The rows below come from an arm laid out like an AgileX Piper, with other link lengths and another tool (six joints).
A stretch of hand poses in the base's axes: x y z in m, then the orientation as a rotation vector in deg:
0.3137, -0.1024, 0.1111, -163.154, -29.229, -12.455
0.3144, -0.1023, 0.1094, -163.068, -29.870, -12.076
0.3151, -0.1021, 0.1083, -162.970, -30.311, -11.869
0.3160, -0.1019, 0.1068, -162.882, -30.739, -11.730
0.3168, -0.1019, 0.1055, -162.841, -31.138, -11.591
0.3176, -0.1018, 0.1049, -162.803, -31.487, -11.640
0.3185, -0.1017, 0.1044, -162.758, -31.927, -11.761
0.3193, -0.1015, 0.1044, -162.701, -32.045, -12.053
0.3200, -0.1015, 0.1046, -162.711, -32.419, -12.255
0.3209, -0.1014, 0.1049, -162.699, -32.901, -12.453
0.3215, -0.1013, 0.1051, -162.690, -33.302, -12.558
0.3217, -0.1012, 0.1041, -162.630, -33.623, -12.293
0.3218, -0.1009, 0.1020, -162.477, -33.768, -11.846
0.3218, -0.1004, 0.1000, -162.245, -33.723, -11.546
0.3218, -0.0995, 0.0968, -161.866, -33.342, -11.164
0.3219, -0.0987, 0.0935, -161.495, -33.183, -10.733
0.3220, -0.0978, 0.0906, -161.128, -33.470, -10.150
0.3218, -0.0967, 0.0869, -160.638, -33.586, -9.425
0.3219, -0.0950, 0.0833, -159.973, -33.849, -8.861
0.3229, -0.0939, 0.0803, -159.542, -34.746, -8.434
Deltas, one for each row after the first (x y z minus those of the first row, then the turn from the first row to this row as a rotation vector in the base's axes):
0.0007, 0.0001, -0.0017, -0.072, 0.196, 0.469
0.0014, 0.0003, -0.0028, -0.083, 0.297, 0.794
0.0023, 0.0005, -0.0043, -0.099, 0.353, 1.103
0.0031, 0.0005, -0.0056, -0.154, 0.407, 1.383
0.0039, 0.0006, -0.0062, -0.192, 0.339, 1.614
0.0048, 0.0007, -0.0067, -0.240, 0.212, 1.899
0.0056, 0.0009, -0.0067, -0.195, 0.006, 1.962
0.0063, 0.0009, -0.0065, -0.278, -0.174, 2.186
0.0072, 0.0010, -0.0062, -0.366, -0.362, 2.484
0.0078, 0.0011, -0.0060, -0.444, -0.478, 2.737
0.0080, 0.0012, -0.0070, -0.475, -0.328, 2.981
0.0081, 0.0015, -0.0091, -0.385, -0.026, 3.146
0.0081, 0.0020, -0.0111, -0.169, 0.208, 3.190
0.0081, 0.0029, -0.0143, 0.262, 0.552, 3.052
0.0082, 0.0037, -0.0176, 0.629, 0.905, 3.061
0.0083, 0.0046, -0.0205, 0.878, 1.309, 3.374
0.0081, 0.0057, -0.0242, 1.273, 1.846, 3.614
0.0082, 0.0074, -0.0278, 1.810, 2.276, 3.973
0.0092, 0.0085, -0.0308, 1.977, 2.512, 4.690

